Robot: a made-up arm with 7 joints.
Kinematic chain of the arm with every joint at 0, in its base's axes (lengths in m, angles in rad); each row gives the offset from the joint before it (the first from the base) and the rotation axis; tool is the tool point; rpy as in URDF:
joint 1: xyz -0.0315 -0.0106 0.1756 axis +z
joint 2: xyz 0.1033 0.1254 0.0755 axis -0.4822 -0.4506 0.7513
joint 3: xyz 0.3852 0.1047 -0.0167 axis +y
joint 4: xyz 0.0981 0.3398 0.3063 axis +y
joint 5: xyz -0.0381 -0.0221 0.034 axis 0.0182 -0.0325 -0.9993
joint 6: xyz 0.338 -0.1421 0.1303 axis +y
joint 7: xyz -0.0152 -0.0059 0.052 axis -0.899 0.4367 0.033
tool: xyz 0.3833 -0.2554 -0.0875 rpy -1.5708 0 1.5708
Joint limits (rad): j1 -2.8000..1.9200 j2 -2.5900..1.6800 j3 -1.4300..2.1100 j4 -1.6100..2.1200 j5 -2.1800..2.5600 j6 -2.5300..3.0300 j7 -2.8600..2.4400
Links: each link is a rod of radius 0.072 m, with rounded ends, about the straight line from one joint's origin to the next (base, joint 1, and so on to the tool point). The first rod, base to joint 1, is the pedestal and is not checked.
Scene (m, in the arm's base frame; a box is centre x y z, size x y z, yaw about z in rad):
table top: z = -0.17
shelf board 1: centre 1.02 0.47 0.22 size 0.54 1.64 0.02 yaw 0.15
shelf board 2: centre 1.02 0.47 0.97 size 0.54 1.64 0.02 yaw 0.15
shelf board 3: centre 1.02 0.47 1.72 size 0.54 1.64 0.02 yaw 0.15
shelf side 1: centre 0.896 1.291 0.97 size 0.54 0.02 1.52 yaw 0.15
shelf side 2: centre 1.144 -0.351 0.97 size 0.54 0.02 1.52 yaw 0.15
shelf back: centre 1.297 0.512 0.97 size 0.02 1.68 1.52 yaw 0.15
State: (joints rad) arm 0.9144 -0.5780 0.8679 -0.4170 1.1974 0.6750 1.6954
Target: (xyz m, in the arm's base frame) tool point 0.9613 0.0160 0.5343
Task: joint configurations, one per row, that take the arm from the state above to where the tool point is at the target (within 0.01 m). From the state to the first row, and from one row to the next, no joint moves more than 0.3 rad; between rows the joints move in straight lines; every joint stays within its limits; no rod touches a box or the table.
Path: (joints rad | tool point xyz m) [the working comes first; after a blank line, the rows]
Joints at the target: 0.4569 -0.2197 0.5379 -0.5613 0.7494 0.1854 1.8118
Straight joint move there: touches shelf board 1.

1: 0.7486 -0.3892 0.6488 -0.5365 1.1607 0.4712 1.7279 | 0.6611 0.0177 0.3464
2: 0.5828 -0.2004 0.4297 -0.6560 1.1239 0.2673 1.7604 | 0.6277 -0.0344 0.5343
3: 0.5198 -0.2101 0.4838 -0.6087 0.9367 0.2264 1.7861 | 0.7969 -0.0130 0.5512
4: 0.4569 -0.2197 0.5379 -0.5613 0.7494 0.1854 1.8118 | 0.9613 0.0161 0.5343

